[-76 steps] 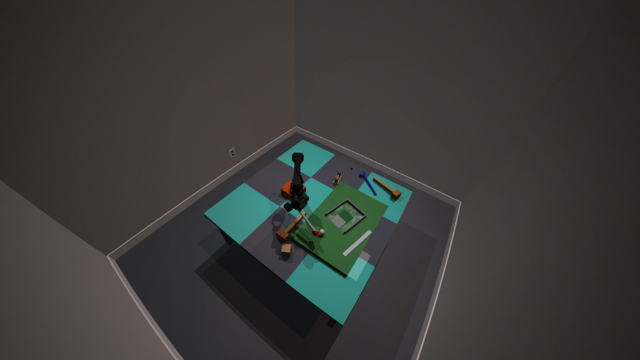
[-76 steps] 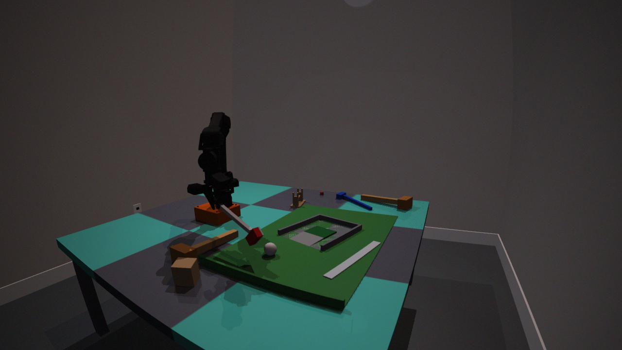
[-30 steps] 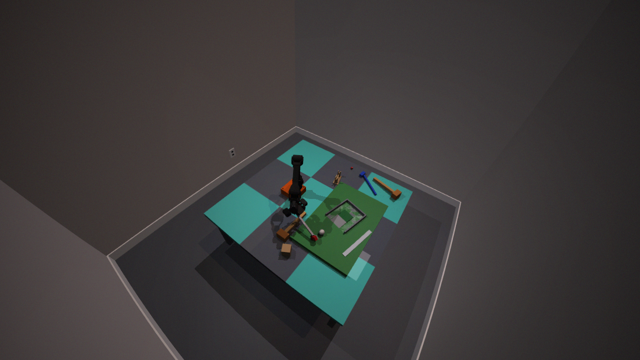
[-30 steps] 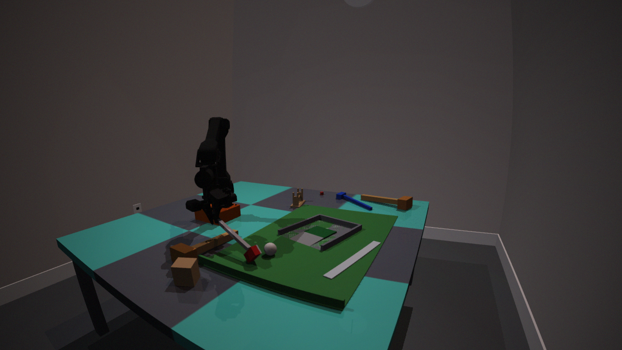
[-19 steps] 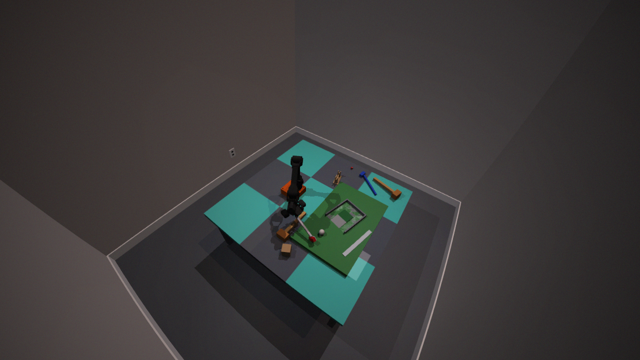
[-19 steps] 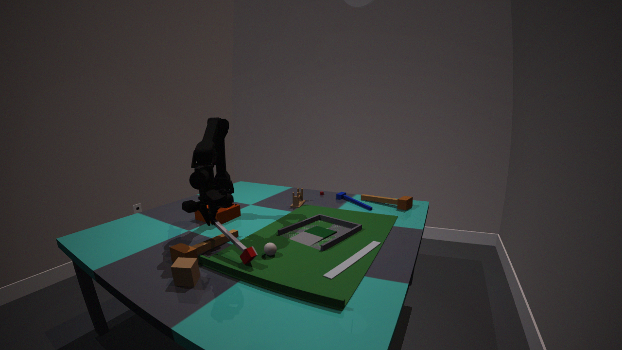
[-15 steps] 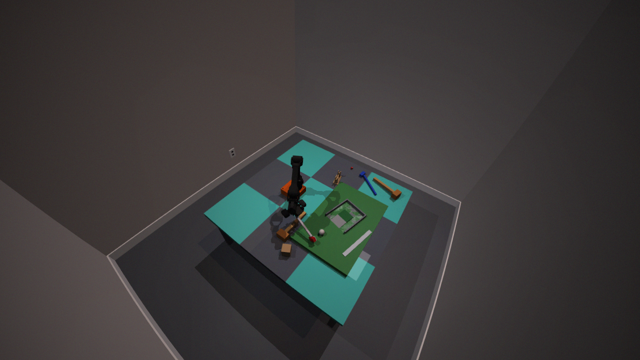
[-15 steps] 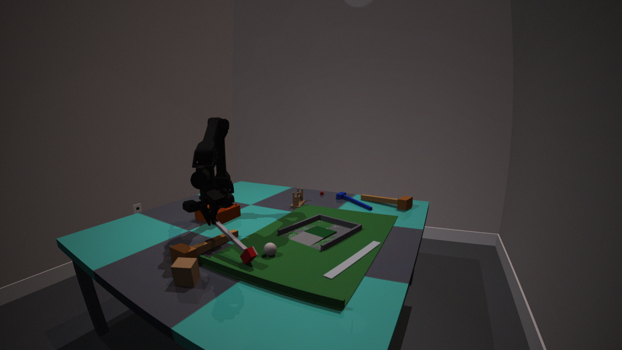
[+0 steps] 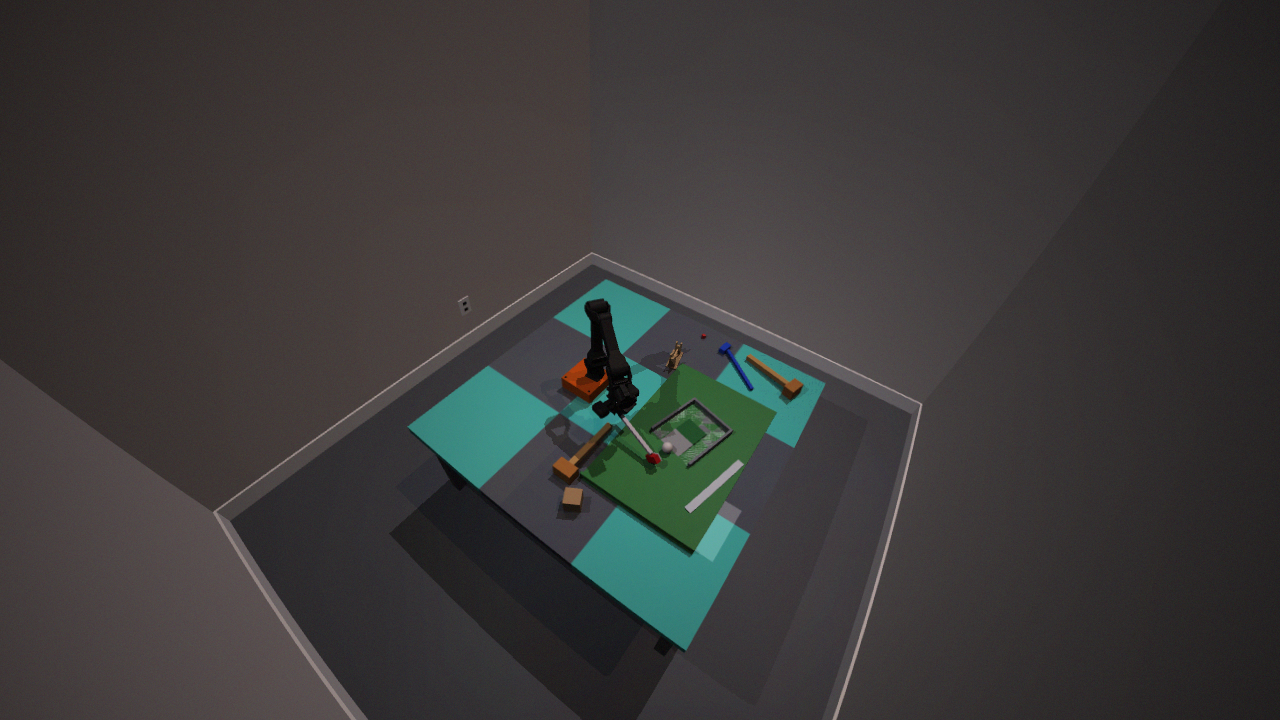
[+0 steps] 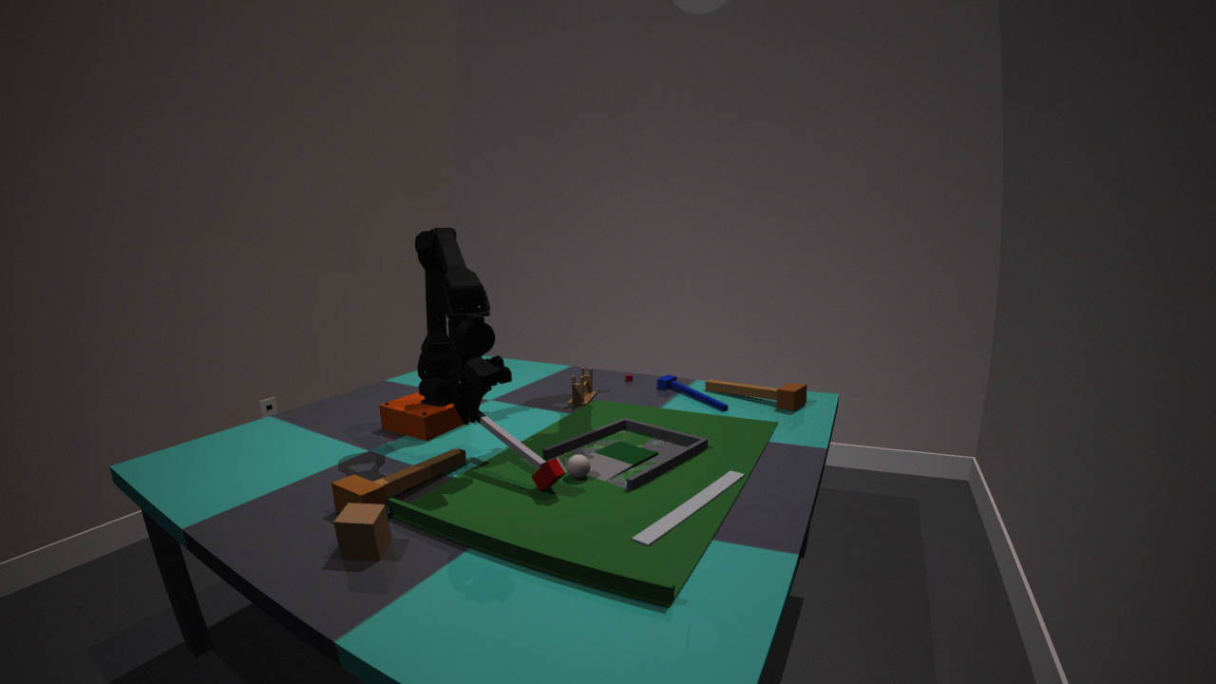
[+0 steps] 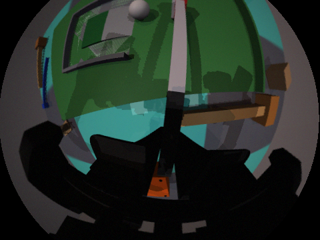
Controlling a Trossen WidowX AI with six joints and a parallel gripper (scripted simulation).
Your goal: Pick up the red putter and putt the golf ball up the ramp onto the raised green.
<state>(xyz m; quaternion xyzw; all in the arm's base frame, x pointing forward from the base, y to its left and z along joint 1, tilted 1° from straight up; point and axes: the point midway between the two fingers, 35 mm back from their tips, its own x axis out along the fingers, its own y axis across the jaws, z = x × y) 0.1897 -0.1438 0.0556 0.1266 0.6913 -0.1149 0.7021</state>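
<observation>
The red putter is 11 cm ahead of my gripper tip and 4 cm to the right of it. From my gripper tip the other things lie so: white golf ball: 23 cm ahead, 5 cm below; then green mat: 28 cm ahead, 7 cm to the left, 7 cm below; then wooden cube: 37 cm to the right, 6 cm ahead, 4 cm below.
</observation>
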